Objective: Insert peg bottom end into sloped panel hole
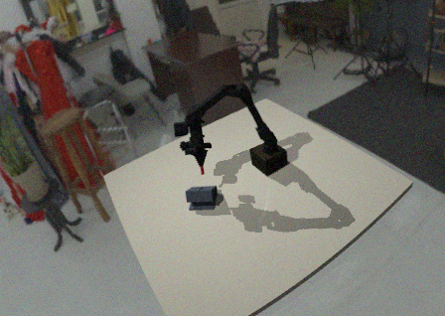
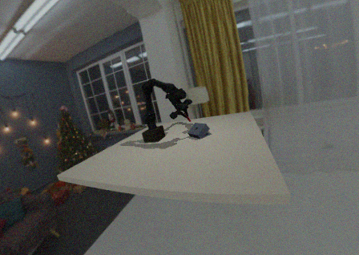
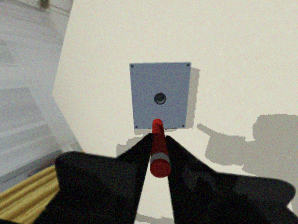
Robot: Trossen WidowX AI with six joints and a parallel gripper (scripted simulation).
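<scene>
Now: gripper tip 6 cm short of the sloped panel, 3 cm to the right of it and 12 cm above it. The rest, counted from my gripper tip: round red peg: 1 cm behind, 1 cm to the right, 2 cm above.
</scene>
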